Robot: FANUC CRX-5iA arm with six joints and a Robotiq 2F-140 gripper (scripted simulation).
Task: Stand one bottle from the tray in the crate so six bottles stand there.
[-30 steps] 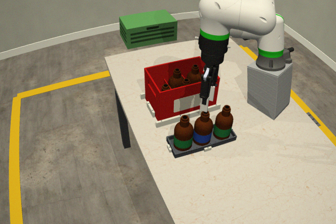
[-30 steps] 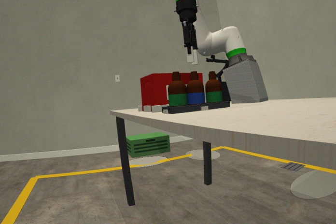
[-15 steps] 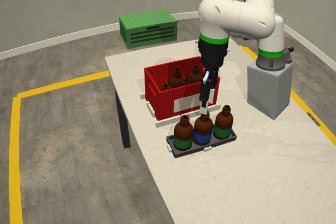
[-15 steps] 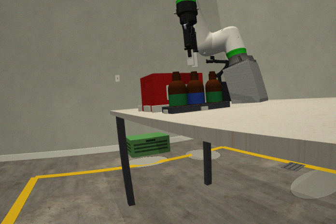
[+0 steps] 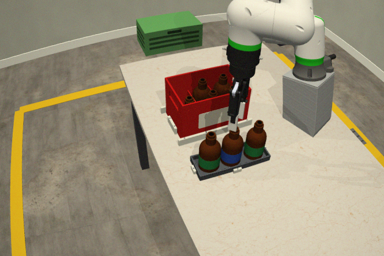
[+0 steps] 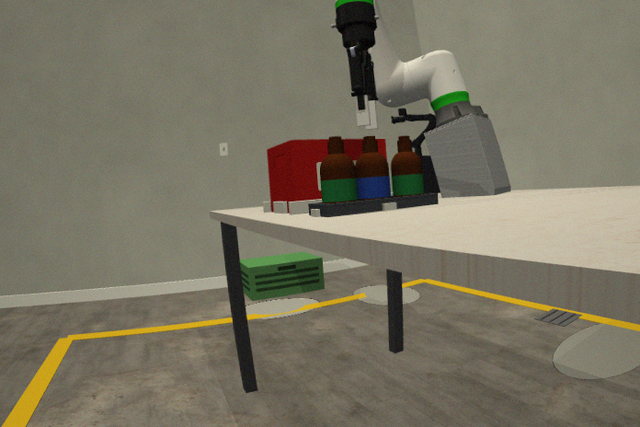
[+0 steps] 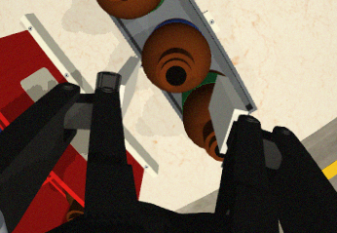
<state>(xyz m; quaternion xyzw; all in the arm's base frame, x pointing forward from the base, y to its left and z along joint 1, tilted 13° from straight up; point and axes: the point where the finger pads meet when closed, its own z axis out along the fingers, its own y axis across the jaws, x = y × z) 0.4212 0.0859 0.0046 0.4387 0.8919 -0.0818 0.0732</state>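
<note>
Right now my hand is 130 mm above the glass bottle. Round my hand: grey tray 200 mm below; red crate 240 mm to the right, 130 mm below, 30 mm behind.
</note>
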